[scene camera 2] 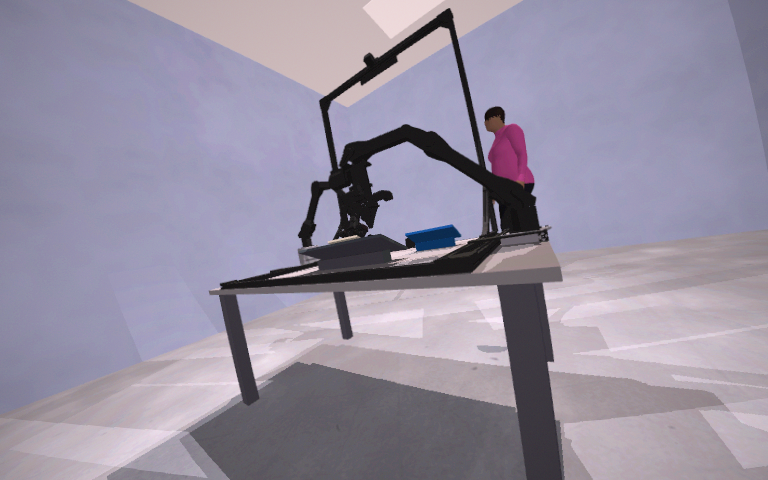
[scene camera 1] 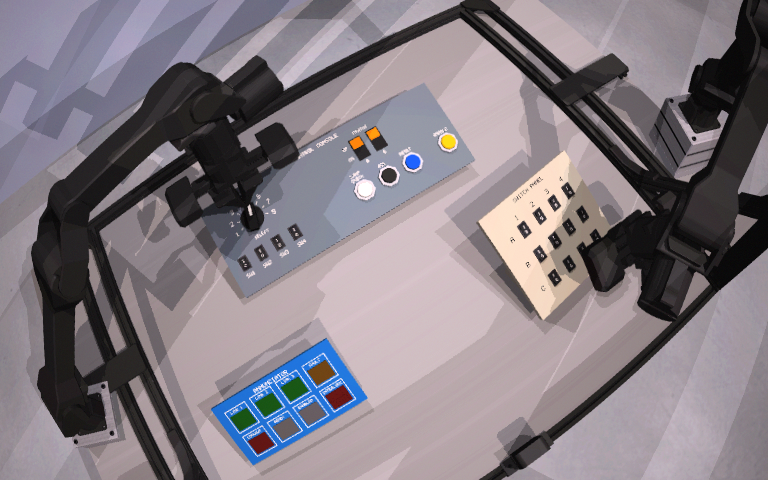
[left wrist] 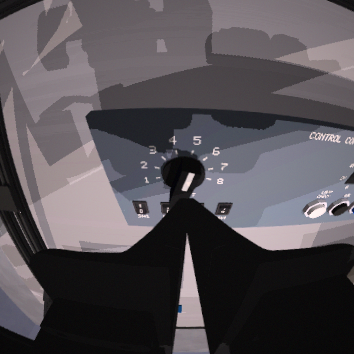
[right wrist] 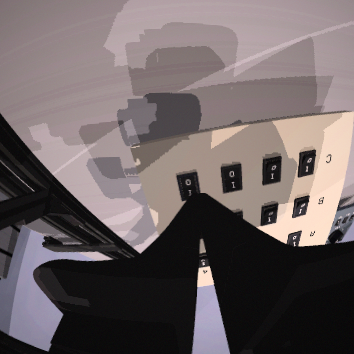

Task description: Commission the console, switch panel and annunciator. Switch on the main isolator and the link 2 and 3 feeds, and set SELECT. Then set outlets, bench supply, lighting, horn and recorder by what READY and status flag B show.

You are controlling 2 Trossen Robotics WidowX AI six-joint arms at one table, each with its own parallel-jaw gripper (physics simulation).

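Frame: origin at the left arm's base, x back, y right, z up, level; millimetres.
Seen in the pictures: left gripper, between the fingertips: (scene camera 2: 371,228) (scene camera 1: 245,204) (left wrist: 185,204); right gripper, between the fingertips: (scene camera 1: 604,240) (right wrist: 197,199); left arm's base, origin of its link: (scene camera 2: 525,230) (scene camera 1: 89,414); right arm's base, origin of its link: (scene camera 2: 307,247) (scene camera 1: 699,116).
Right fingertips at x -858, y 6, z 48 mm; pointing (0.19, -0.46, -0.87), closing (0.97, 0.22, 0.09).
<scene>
Offsets run from my right fingertips to a thing's middle. "*": to the spot under its first point.
My left gripper (scene camera 1: 246,200) (left wrist: 185,204) is shut and empty, its tips at the SELECT knob @(dz +8, dx +472, dy -214 mm) (scene camera 1: 252,219) (left wrist: 172,172) on the grey console @(dz -32, dx +339, dy -240 mm) (scene camera 1: 334,209) (left wrist: 115,150). The knob's white mark points roughly toward the 4–5 side; the exact number is unclear. Toggles SW1 to SW4 line the console's lower edge. Two status flags (scene camera 1: 356,143) (scene camera 1: 373,134) show orange upper halves. My right gripper (scene camera 1: 600,244) (right wrist: 197,199) is shut and empty, over the C4 rocker @(* dz -21, dx +1, dy -15 mm) (right wrist: 188,185) of the cream switch panel @(dz -30, dx +75, dy -53 mm) (scene camera 1: 509,226) (right wrist: 160,165). The blue annunciator @(dz -41, dx +502, dy +53 mm) (scene camera 1: 220,408) (scene camera 2: 433,232) shows dull tiles; READY @(* dz -28, dx +512, dy +96 mm) (scene camera 1: 287,428) is grey.
White, black, blue and yellow buttons (scene camera 1: 364,189) (scene camera 1: 389,176) (scene camera 1: 412,162) (scene camera 1: 448,142) sit on the console's right half. A black frame (scene camera 1: 390,39) borders the table. A person in pink (scene camera 2: 509,150) stands beyond the table in scene camera 2.
</scene>
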